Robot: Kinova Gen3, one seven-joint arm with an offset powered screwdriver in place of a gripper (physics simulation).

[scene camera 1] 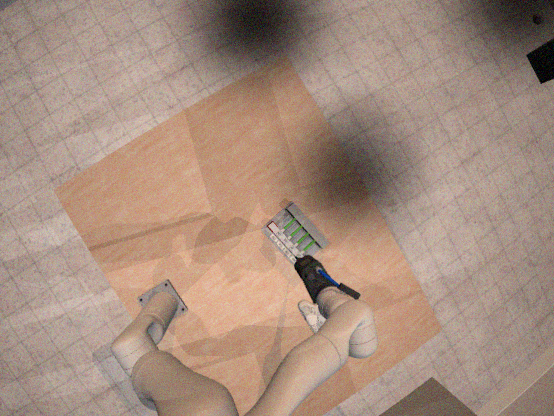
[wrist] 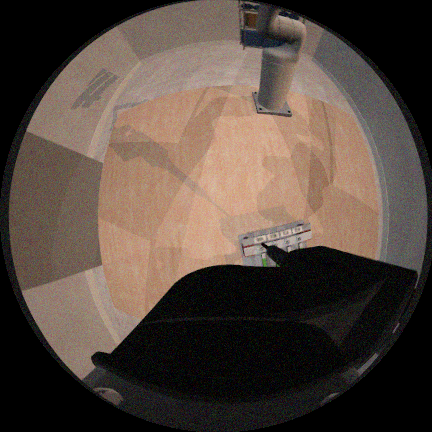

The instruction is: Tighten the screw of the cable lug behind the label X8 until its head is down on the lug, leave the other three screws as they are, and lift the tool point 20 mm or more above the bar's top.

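Observation:
The light bar sits on a grey block on the wooden top, with a row of small white labels; their print is too blurred to read. Green cables run back from the lugs. Two small screws show as dark dots right of the tool in the wrist view. My screwdriver tool has its tip over the label side of the bar, by the leftmost label in the wrist view. The tip's height and the screw under it cannot be made out. It has no fingers.
The arm's base plate is bolted to the wooden top. A grey raised strip borders the cable side of the block. Dark blurred patches cover parts of the scene view. A black box is at the far right.

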